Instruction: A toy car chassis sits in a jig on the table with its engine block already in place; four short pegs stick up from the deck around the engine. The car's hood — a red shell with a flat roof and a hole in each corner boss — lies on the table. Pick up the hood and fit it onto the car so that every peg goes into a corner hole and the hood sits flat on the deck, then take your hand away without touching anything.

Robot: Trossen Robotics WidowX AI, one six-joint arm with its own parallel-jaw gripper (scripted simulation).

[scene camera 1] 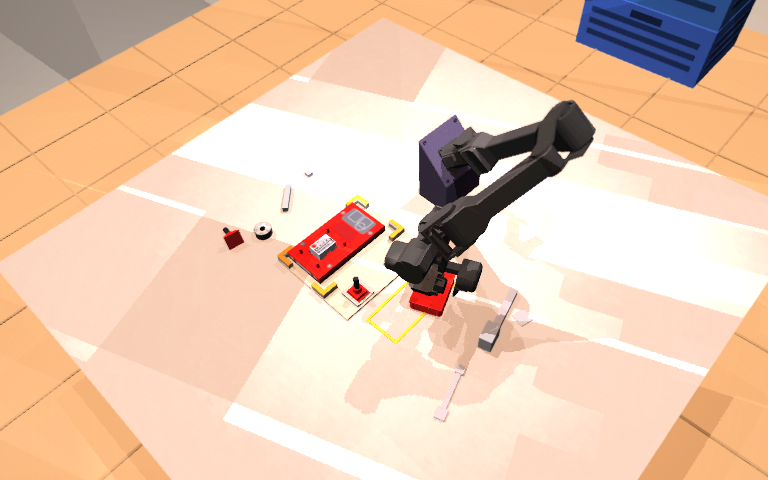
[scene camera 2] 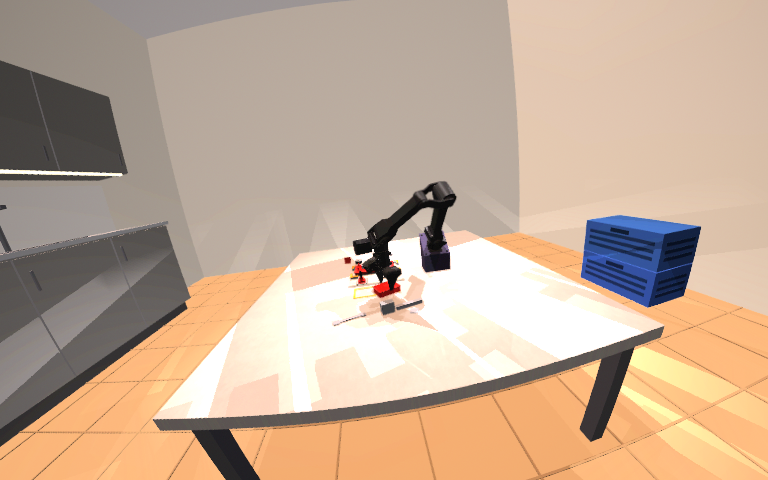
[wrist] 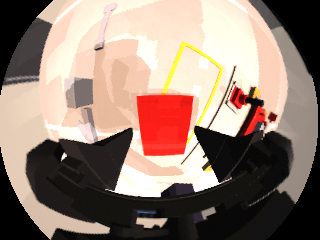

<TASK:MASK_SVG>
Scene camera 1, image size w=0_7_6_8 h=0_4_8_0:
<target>my gripper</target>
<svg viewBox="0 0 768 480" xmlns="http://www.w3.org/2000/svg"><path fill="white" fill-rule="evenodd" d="M408 282L411 290L426 296L438 296L439 293L444 293L448 279L444 277L444 273L457 275L452 297L455 297L459 291L475 292L483 266L481 262L466 258L463 259L462 264L451 261L447 262L441 256L436 258L420 284ZM408 243L398 240L392 242L384 260L386 269L395 272L394 264Z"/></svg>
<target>red hood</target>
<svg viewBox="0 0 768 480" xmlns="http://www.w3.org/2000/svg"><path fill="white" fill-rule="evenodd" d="M455 275L444 273L444 277L448 279L444 293L439 293L438 296L426 296L413 291L409 300L410 308L434 316L442 316L454 285Z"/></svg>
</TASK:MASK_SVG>
